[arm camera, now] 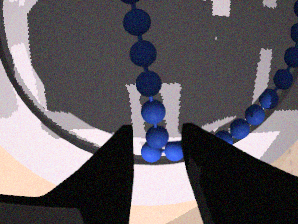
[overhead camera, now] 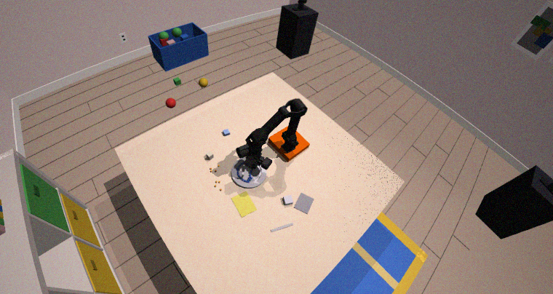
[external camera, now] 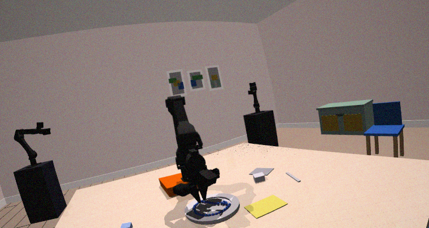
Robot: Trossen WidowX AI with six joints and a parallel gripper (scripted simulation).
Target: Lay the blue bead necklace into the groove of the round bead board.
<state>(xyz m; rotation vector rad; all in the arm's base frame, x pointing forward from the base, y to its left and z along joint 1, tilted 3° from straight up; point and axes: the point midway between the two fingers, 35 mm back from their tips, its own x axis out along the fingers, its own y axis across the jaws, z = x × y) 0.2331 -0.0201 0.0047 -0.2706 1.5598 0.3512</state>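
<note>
Now: the round bead board 5 cm ahead of my gripper tip, 2 cm to the left of it and 1 cm below it. From my gripper tip the other things lie so: yellow sheet: 18 cm ahead, 16 cm to the left, 1 cm below; then small grey block: 3 cm behind, 28 cm to the left; then pale cube: 18 cm ahead, 19 cm to the right.
</note>
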